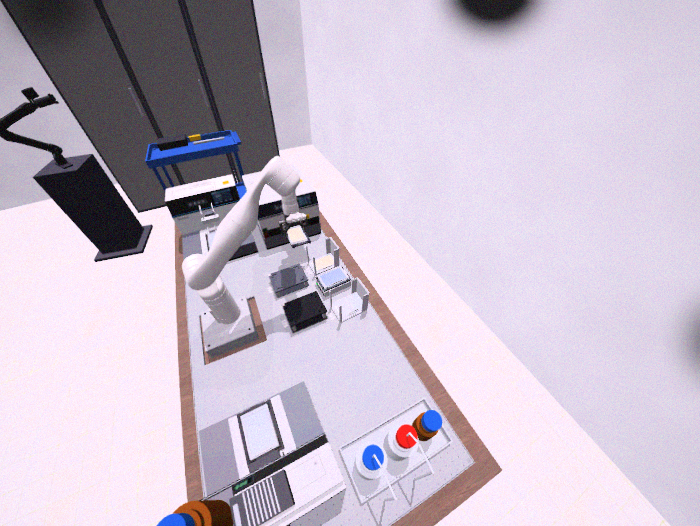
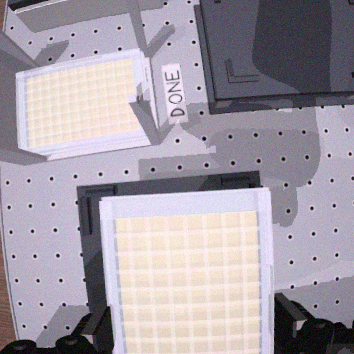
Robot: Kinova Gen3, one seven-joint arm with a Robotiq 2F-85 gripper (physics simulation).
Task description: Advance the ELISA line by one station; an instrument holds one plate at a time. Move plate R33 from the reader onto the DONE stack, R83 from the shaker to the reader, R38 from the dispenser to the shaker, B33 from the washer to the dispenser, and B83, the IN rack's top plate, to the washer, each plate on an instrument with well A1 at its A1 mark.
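Seen in the pictures: gripper, fingertip midpoint: (image 1: pixel 295 234) (image 2: pixel 191 317); arm's base at its link origin: (image 1: pixel 229 314).
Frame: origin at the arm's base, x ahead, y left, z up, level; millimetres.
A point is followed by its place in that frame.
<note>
A cream-filled plate (image 1: pixel 297 234) @[x 353, y 353, z 69 mm] (image 2: pixel 192 280) @[x 346, y 342, z 64 mm] is between the fingers of my gripper (image 1: pixel 296 227) @[x 344, y 363, z 60 mm] (image 2: pixel 191 317) @[x 344, y 363, z 60 mm], which is shut on its two long sides. The plate is over a dark carrier (image 2: pixel 92 260) @[x 400, y 340, z 53 mm] in front of the black-fronted instrument (image 1: pixel 288 217) at the back right; whether it still rests there cannot be told. Another cream plate (image 1: pixel 324 261) @[x 460, y 225, z -36 mm] (image 2: pixel 80 102) @[x 452, y 225, z -38 mm] lies between the posts of the rack beside the DONE label (image 2: pixel 175 93) @[x 366, y 206, z -55 mm]. A blue-topped plate (image 1: pixel 333 278) @[x 469, y 68, z 3 mm] sits near that rack. A pale blue plate-shaped area (image 1: pixel 260 431) @[x 100, y -474, z 20 mm] shows on the front instrument. Plate names and A1 marks are unreadable.
A dark grey platform (image 1: pixel 288 279) @[x 264, y 133, z -10 mm] (image 2: pixel 290 45) @[x 270, y 167, z -10 mm] and a black platform (image 1: pixel 305 310) @[x 312, y -70, z 3 mm] stand near the racks. An upright-posted rack (image 1: pixel 360 294) @[x 565, y -50, z -6 mm] stands at the right. A bottle tray (image 1: pixel 350 472) @[x 335, y -646, z -27 mm] is at the front right. Another instrument (image 1: pixel 200 197) @[x -105, y 650, z 195 mm] stands at the back left.
</note>
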